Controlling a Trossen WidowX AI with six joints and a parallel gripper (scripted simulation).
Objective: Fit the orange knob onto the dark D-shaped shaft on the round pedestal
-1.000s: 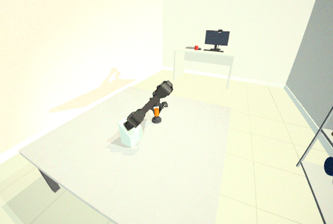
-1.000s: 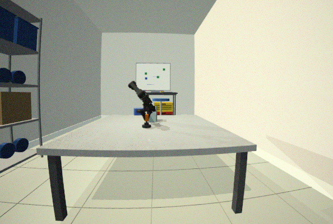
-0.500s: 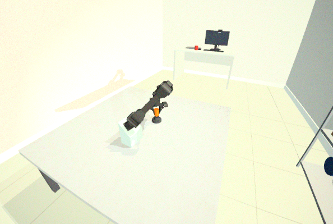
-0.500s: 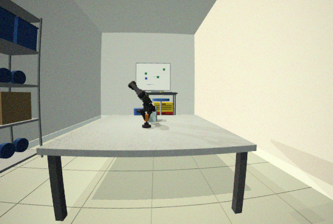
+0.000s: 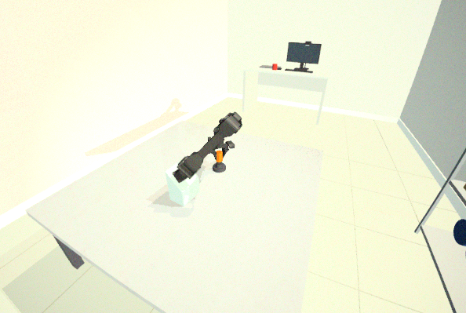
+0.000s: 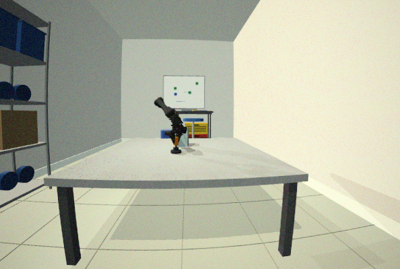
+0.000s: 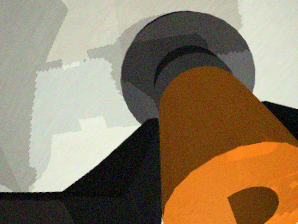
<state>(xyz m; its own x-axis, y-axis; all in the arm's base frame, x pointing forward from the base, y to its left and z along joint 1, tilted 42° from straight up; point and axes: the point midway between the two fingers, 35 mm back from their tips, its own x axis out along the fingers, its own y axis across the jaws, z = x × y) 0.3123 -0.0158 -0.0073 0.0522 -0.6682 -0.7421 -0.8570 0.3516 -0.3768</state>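
My gripper tip is 2 cm below the orange knob. Round my gripper tip: pedestal 4 cm below.
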